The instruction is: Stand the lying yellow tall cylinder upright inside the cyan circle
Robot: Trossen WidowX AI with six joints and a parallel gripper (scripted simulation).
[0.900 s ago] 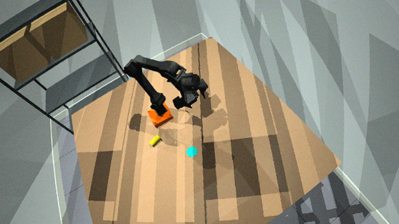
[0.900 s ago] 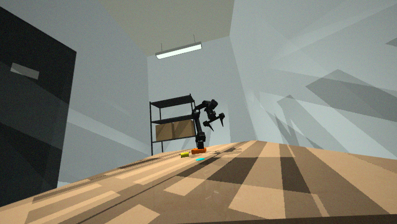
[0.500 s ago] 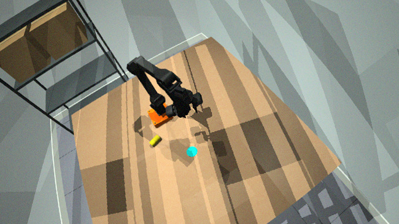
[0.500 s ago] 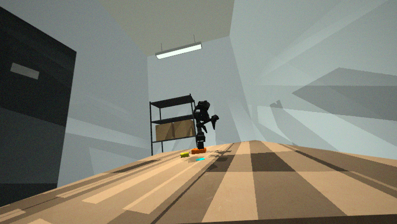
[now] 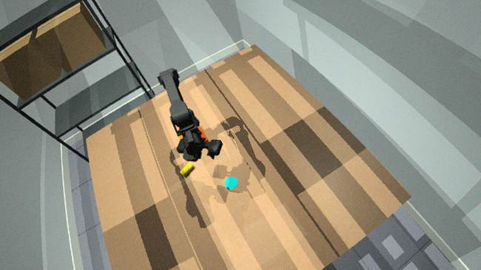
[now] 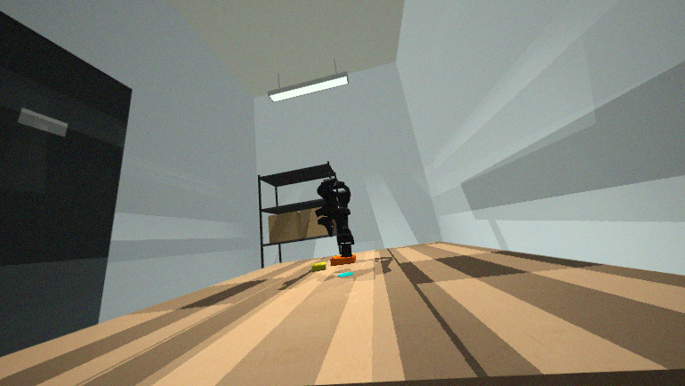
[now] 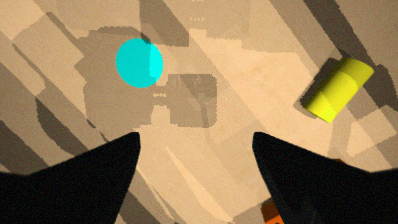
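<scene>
Right now the yellow tall cylinder is 100 mm behind my gripper tip, 110 mm to the right of it and 130 mm below it. Round my gripper tip: cyan circle: 90 mm ahead, 30 mm to the left, 150 mm below.
</scene>
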